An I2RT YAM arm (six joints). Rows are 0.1 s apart.
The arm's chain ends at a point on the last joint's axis. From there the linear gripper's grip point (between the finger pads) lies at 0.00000 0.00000 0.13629 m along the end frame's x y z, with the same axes.
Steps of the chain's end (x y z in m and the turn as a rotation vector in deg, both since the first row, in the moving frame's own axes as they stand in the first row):
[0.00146, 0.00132, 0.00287, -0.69, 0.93, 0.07]
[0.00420, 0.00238, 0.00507, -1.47, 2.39, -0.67]
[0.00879, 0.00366, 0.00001, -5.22, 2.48, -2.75]
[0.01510, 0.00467, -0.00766, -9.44, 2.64, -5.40]
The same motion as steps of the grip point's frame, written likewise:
[0.00367, 0.00296, 0.00284, -0.69, 0.93, 0.07]
[0.00990, 0.00584, 0.00491, -1.47, 2.39, -0.67]
[0.01497, 0.01591, -0.00068, -5.22, 2.48, -2.75]
[0.02239, 0.02669, -0.00965, -9.44, 2.64, -5.40]

